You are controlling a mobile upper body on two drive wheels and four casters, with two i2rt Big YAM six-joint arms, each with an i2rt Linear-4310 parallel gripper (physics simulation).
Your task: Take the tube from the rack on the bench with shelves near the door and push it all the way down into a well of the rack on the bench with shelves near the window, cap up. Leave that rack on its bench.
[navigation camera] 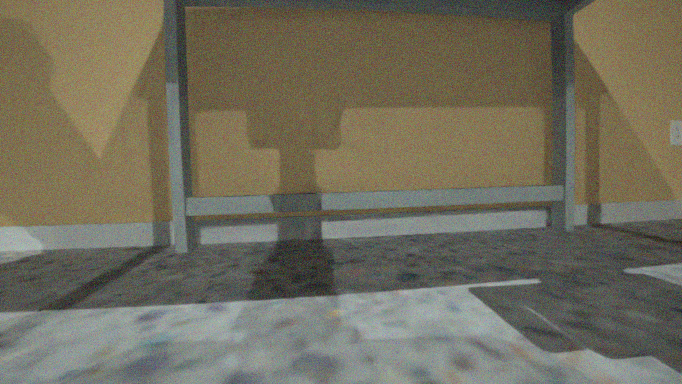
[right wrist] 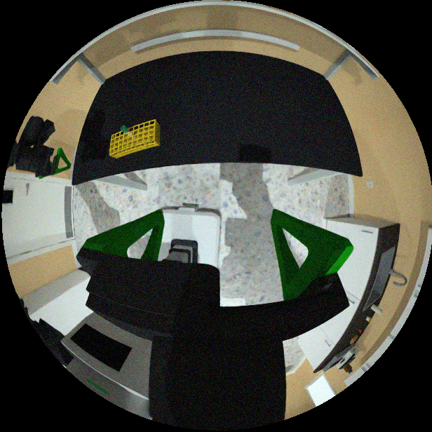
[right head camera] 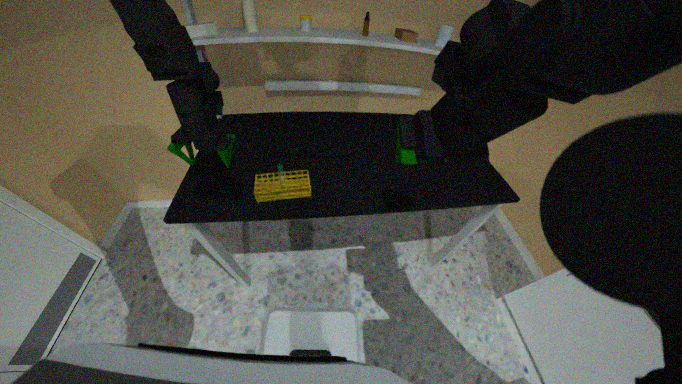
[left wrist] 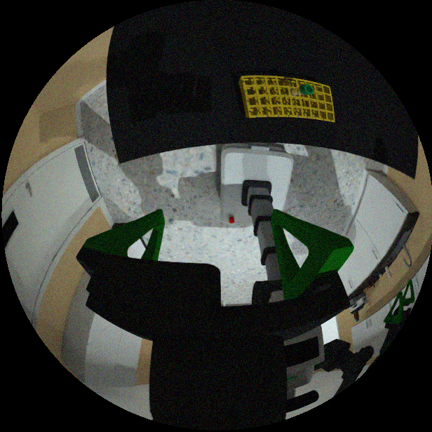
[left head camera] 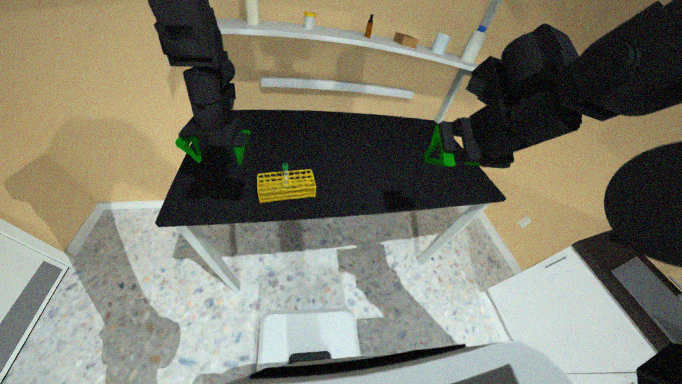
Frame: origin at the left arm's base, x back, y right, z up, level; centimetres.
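Where they show: left gripper, between the fingertips: (right head camera: 211, 165) (left head camera: 220, 163); right gripper, between the fingertips: (right head camera: 421, 157) (left head camera: 446, 159).
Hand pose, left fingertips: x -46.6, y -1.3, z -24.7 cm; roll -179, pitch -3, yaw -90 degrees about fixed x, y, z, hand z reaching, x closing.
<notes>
Each offset is from my left fingertips to the top centre of the thing. "*": to the spot under its first point. Level surfaces: height alone.
The tube, green-capped @(dx -15.1, dy +13.5, dz -12.9 cm) (left head camera: 285, 167) (right head camera: 280, 167) (left wrist: 307, 89) (right wrist: 124, 129), stands cap up in a yellow rack @(dx -14.1, dy +13.7, dz -19.1 cm) (left head camera: 287, 196) (right head camera: 282, 195) (left wrist: 244, 95) (right wrist: 158, 134). The rack rests near the front edge of a black bench @(dz -24.8 cm) (left head camera: 350, 165) (right head camera: 350, 165) (left wrist: 170, 110) (right wrist: 225, 110) with a shelf behind. My left gripper (left head camera: 220, 162) (right head camera: 210, 165) (left wrist: 217, 214) is open and empty, above the bench's left end, left of the rack in the head views. My right gripper (left head camera: 459, 164) (right head camera: 426, 161) (right wrist: 217, 214) is open and empty, toward the bench's right end. The second rack does not show.
A wall shelf (left head camera: 300, 34) (right head camera: 330, 38) bears a yellow-lidded jar @(* dx -62.5, dy +18.4, dz +24.1 cm) (left head camera: 310, 20), a brown bottle @(* dx -64.9, dy +43.3, dz +25.4 cm) (left head camera: 369, 26) and a box @(* dx -64.5, dy +61.3, dz +23.3 cm) (left head camera: 406, 40). A white cabinet (left head camera: 565, 310) stands at right, a door (left head camera: 20, 280) at left. Bench legs (navigation camera: 178, 165) (navigation camera: 563, 150) and a crossbar (navigation camera: 375, 200) show low ahead.
</notes>
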